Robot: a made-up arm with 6 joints. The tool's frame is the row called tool.
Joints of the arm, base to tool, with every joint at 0 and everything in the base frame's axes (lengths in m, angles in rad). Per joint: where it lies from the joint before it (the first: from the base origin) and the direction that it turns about. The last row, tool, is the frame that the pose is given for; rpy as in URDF.
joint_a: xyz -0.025 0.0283 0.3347 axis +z
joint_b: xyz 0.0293 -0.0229 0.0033 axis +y
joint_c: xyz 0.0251 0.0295 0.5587 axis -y
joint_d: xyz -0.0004 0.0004 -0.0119 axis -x
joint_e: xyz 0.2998 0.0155 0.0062 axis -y
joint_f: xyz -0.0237 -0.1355 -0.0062 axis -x
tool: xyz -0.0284 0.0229 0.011 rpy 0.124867 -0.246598 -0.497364
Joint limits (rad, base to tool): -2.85..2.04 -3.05..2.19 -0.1..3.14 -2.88..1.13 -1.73..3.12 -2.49..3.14
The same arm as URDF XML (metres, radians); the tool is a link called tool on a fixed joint. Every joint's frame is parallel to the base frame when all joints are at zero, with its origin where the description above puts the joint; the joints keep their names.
<robot name="arm">
  <joint name="tool_fixed" type="fixed">
    <parent link="link6"/>
    <child link="tool"/>
    <origin xyz="-0.0284 0.0229 0.011" rpy="0.1249 -0.2466 -0.4974"/>
  </joint>
  <joint name="joint_f" type="revolute">
    <parent link="link5"/>
    <child link="link6"/>
    <origin xyz="-0.0237 -0.1355 -0.0062"/>
    <axis xyz="-1 0 0"/>
    <limit lower="-2.49" upper="3.14"/>
  </joint>
  <joint name="joint_e" type="revolute">
    <parent link="link4"/>
    <child link="link5"/>
    <origin xyz="0.2998 0.0155 0.0062"/>
    <axis xyz="0 -1 0"/>
    <limit lower="-1.73" upper="3.12"/>
  </joint>
  <joint name="joint_d" type="revolute">
    <parent link="link3"/>
    <child link="link4"/>
    <origin xyz="-0.0004 0.0004 -0.0119"/>
    <axis xyz="-1 0 0"/>
    <limit lower="-2.88" upper="1.13"/>
  </joint>
  <joint name="joint_c" type="revolute">
    <parent link="link2"/>
    <child link="link3"/>
    <origin xyz="0.0251 0.0295 0.5587"/>
    <axis xyz="0 -1 0"/>
    <limit lower="-0.1" upper="3.14"/>
  </joint>
  <joint name="joint_b" type="revolute">
    <parent link="link1"/>
    <child link="link2"/>
    <origin xyz="0.0293 -0.0229 0.0033"/>
    <axis xyz="0 1 0"/>
    <limit lower="-3.05" upper="2.19"/>
  </joint>
  <joint name="joint_a" type="revolute">
    <parent link="base_link"/>
    <child link="link1"/>
    <origin xyz="-0.025 0.0283 0.3347"/>
    <axis xyz="0 0 1"/>
    <limit lower="-2.85" upper="2.04"/>
  </joint>
  <link name="base_link"/>
  <link name="link1"/>
  <link name="link2"/>
  <link name="link3"/>
  <link name="link4"/>
  <link name="link5"/>
  <link name="link6"/>
  <link name="tool"/>
</robot>

